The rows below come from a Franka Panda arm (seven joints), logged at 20 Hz.
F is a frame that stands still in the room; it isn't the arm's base.
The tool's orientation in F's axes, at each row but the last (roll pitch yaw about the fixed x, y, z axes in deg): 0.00, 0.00, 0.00; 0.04, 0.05, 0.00; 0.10, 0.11, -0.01; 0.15, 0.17, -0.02; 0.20, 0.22, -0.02; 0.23, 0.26, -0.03; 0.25, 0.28, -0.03; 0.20, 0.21, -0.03; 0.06, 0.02, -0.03; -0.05, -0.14, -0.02; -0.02, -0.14, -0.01; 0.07, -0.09, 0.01; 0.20, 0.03, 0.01
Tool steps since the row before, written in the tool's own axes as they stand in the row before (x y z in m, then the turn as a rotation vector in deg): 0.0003, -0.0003, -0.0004, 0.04, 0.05, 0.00; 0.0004, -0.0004, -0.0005, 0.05, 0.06, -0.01; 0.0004, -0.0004, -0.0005, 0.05, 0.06, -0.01; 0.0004, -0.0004, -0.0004, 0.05, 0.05, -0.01; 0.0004, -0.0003, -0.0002, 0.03, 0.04, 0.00; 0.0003, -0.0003, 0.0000, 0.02, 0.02, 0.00; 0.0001, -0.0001, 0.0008, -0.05, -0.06, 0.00; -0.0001, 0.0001, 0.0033, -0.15, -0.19, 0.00; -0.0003, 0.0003, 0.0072, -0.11, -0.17, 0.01; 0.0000, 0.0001, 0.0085, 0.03, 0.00, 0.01; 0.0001, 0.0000, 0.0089, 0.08, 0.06, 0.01; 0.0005, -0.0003, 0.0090, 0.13, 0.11, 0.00; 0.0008, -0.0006, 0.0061, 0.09, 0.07, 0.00
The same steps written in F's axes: 0.0003, -0.0003, -0.0004, 0.04, 0.05, 0.00; 0.0004, -0.0004, -0.0005, 0.05, 0.06, -0.01; 0.0004, -0.0004, -0.0005, 0.05, 0.06, -0.01; 0.0004, -0.0004, -0.0004, 0.05, 0.05, -0.01; 0.0004, -0.0003, -0.0002, 0.03, 0.04, 0.00; 0.0003, -0.0003, 0.0000, 0.02, 0.02, 0.00; 0.0001, -0.0001, 0.0008, -0.05, -0.06, 0.00; -0.0001, 0.0001, 0.0033, -0.15, -0.19, 0.00; -0.0003, 0.0003, 0.0072, -0.11, -0.17, 0.01; 0.0000, 0.0001, 0.0085, 0.03, 0.00, 0.01; 0.0001, 0.0000, 0.0089, 0.08, 0.06, 0.01; 0.0005, -0.0003, 0.0090, 0.13, 0.11, 0.00; 0.0008, -0.0006, 0.0061, 0.09, 0.07, 0.00
